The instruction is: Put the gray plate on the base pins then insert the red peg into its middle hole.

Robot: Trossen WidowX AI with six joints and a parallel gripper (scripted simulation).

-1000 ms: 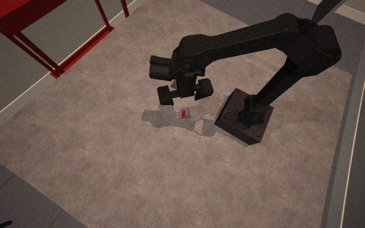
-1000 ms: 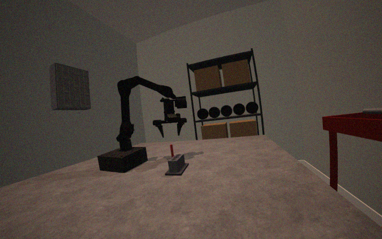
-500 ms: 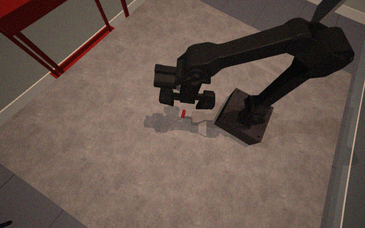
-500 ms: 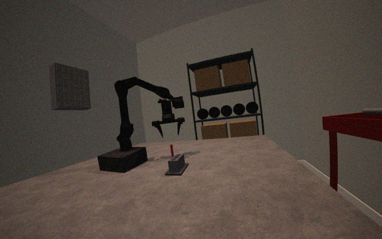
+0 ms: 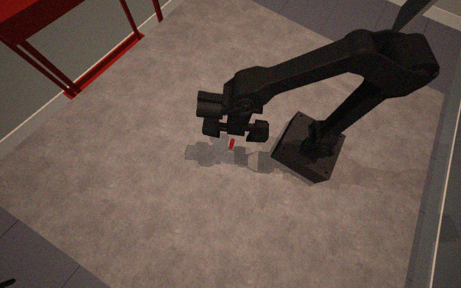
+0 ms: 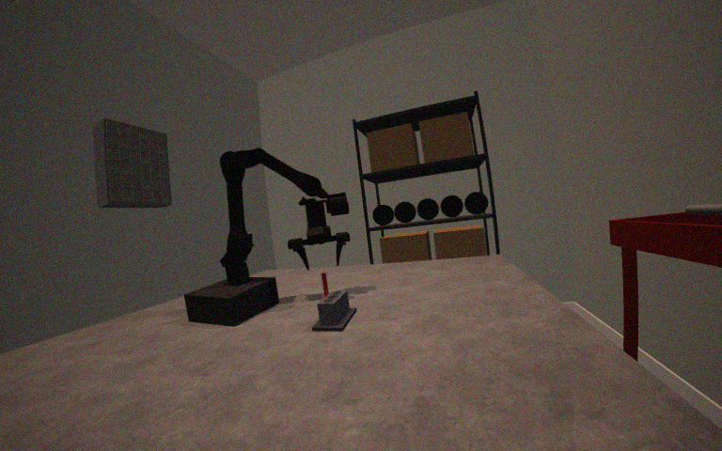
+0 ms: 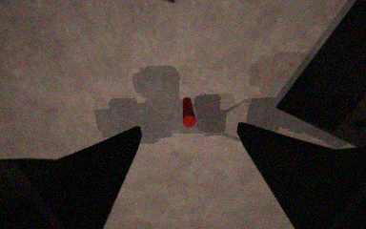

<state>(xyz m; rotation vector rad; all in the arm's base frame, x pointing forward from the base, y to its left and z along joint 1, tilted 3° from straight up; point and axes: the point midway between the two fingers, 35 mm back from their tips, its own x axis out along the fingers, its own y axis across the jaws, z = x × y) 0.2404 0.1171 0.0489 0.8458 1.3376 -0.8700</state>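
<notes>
My gripper tip is now 6 cm above the red peg. From my gripper tip the other things lie so: flat dark base: 17 cm to the right, 11 cm ahead, 9 cm below; then gray plate: 17 cm to the right, 11 cm ahead, 5 cm below.
</notes>
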